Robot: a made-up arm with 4 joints.
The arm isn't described. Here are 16 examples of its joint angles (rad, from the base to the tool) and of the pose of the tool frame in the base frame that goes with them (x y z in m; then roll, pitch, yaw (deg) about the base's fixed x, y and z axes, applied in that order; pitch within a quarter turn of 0, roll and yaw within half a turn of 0).
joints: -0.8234 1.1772 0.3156 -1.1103
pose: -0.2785 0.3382 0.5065 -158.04 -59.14 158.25
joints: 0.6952 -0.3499 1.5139 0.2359
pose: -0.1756 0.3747 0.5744 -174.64 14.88 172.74
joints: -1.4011 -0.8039 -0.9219 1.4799
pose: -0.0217 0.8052 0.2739 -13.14 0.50 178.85
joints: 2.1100 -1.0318 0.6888 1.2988
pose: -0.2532 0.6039 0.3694 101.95 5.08 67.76
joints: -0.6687 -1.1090 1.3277 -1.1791
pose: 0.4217 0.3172 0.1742 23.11 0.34 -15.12
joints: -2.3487 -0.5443 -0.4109 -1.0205
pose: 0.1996 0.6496 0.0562 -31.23 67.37 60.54
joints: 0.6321 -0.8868 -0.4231 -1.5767
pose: -0.1282 0.3218 0.7966 6.11 -49.86 -84.86
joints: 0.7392 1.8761 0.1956 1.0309
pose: 0.4821 0.4494 0.1338 38.97 -17.82 32.21
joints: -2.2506 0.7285 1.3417 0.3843
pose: 0.0443 0.3730 0.5885 137.73 -74.22 -95.52
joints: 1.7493 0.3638 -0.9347 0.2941
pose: -0.0353 0.8709 0.4207 57.77 -53.89 117.06
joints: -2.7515 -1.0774 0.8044 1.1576
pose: -0.0364 0.6332 0.1577 28.17 -22.33 69.70
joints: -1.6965 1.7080 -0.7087 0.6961
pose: -0.5627 0.5533 0.3758 -166.93 19.11 97.32
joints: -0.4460 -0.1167 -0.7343 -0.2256
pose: 0.0366 0.7910 0.6648 -131.56 -11.06 49.98
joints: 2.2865 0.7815 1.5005 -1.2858
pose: -0.1781 0.5596 0.2543 157.09 59.71 105.83
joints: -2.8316 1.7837 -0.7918 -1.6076
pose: -0.0425 0.1379 0.8331 -28.16 -20.58 -9.50
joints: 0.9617 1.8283 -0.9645 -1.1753
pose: 0.3716 0.4433 -0.0420 78.50 59.53 140.87
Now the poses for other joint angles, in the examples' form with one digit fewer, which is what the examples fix.
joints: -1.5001 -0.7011 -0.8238 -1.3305
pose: 0.408 0.638 0.319 -102.4 29.1 -1.6
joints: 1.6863 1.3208 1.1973 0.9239
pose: 0.329 0.329 0.365 34.4 -18.6 -12.5
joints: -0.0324 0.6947 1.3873 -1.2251
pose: -0.050 0.480 0.612 -125.2 -50.3 168.5
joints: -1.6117 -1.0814 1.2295 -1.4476
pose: 0.057 0.322 -0.089 -10.4 62.3 -27.8
